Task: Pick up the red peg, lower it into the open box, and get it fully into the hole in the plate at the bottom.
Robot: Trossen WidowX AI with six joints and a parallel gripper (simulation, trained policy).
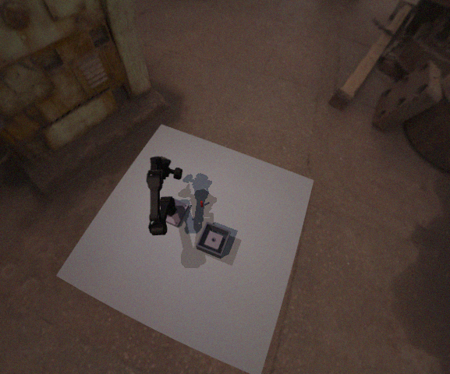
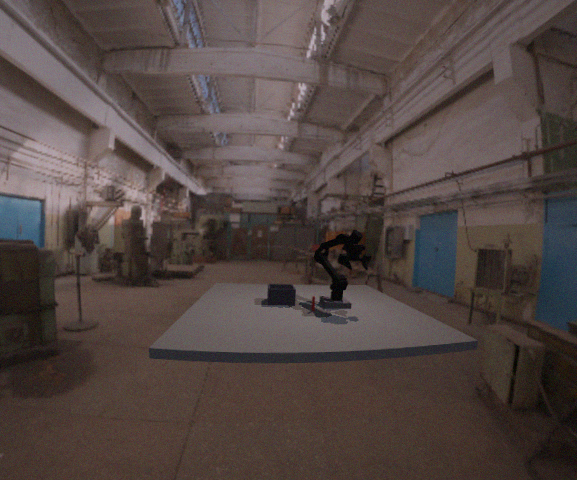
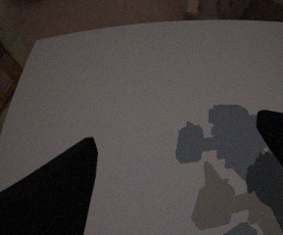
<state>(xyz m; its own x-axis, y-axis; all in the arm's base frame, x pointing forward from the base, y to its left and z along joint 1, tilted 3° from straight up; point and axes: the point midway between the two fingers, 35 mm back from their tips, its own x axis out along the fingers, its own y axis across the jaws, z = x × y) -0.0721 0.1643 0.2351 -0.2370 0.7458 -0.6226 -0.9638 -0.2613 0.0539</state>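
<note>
My gripper tip is 240 mm short of the red peg, 40 mm to the left of it and 200 mm above it. Also, from my gripper tip: dark box: 440 mm ahead, 200 mm to the right, 220 mm below.
</note>
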